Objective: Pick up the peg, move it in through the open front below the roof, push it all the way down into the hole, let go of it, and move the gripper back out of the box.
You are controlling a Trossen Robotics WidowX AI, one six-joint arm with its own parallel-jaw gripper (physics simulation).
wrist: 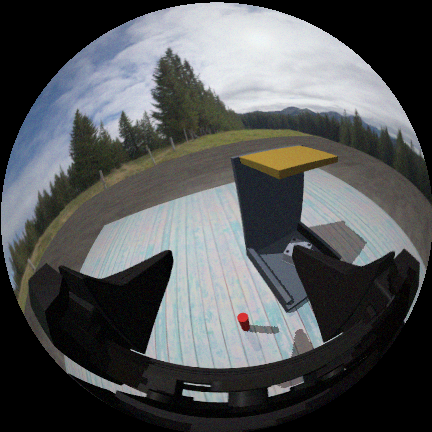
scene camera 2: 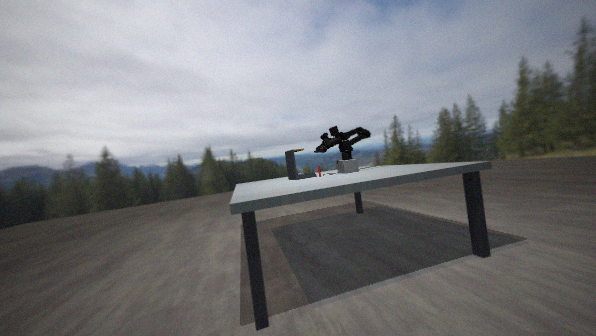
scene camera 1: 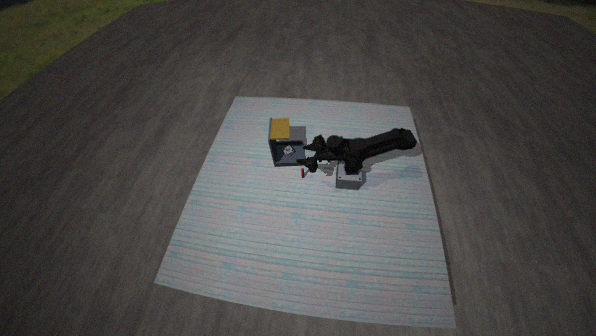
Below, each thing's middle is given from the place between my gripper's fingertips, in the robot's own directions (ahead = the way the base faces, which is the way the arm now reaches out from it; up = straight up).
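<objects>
From my hand: yellow roof (wrist: pixel 281 162), 10 cm ahead, 14 cm to the right, 2 cm above; dark back wall (wrist: pixel 270 208), 14 cm to the right, 15 cm ahead, 8 cm below; box (scene camera 1: pixel 298 149), 7 cm ahead, 14 cm to the right, 8 cm below.
</objects>
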